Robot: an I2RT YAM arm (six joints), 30 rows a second.
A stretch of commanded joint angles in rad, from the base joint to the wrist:
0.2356 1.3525 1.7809 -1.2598 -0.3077 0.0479
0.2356 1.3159 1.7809 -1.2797 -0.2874 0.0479
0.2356 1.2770 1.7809 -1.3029 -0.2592 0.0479
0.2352 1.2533 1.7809 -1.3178 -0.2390 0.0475
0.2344 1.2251 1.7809 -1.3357 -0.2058 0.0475
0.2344 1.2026 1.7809 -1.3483 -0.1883 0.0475
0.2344 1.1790 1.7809 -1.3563 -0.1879 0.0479
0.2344 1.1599 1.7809 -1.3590 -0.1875 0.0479
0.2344 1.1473 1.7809 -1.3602 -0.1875 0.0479
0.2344 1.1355 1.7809 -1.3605 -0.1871 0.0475
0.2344 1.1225 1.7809 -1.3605 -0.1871 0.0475
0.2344 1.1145 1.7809 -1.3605 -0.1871 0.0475
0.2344 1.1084 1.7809 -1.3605 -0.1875 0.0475
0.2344 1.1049 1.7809 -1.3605 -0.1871 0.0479
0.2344 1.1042 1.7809 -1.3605 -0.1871 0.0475
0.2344 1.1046 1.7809 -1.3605 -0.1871 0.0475
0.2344 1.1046 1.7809 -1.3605 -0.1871 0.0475
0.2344 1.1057 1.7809 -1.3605 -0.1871 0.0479
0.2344 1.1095 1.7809 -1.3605 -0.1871 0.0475
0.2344 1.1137 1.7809 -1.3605 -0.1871 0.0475
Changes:
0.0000 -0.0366 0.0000 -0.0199 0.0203 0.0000
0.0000 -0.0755 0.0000 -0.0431 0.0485 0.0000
-0.0004 -0.0992 0.0000 -0.0580 0.0687 -0.0004
-0.0012 -0.1274 0.0000 -0.0759 0.1019 -0.0004
-0.0012 -0.1499 0.0000 -0.0885 0.1194 -0.0004
-0.0012 -0.1735 0.0000 -0.0965 0.1198 0.0000
-0.0012 -0.1926 0.0000 -0.0992 0.1202 0.0000
-0.0012 -0.2052 0.0000 -0.1004 0.1202 0.0000
-0.0012 -0.2170 0.0000 -0.1007 0.1206 -0.0004
-0.0012 -0.2300 0.0000 -0.1007 0.1206 -0.0004
-0.0012 -0.2380 0.0000 -0.1007 0.1206 -0.0004
-0.0012 -0.2441 0.0000 -0.1007 0.1202 -0.0004
-0.0012 -0.2476 0.0000 -0.1007 0.1206 0.0000
-0.0012 -0.2483 0.0000 -0.1007 0.1206 -0.0004
-0.0012 -0.2479 0.0000 -0.1007 0.1206 -0.0004
-0.0012 -0.2479 0.0000 -0.1007 0.1206 -0.0004
-0.0012 -0.2468 0.0000 -0.1007 0.1206 0.0000
-0.0012 -0.2430 0.0000 -0.1007 0.1206 -0.0004
-0.0012 -0.2388 0.0000 -0.1007 0.1206 -0.0004

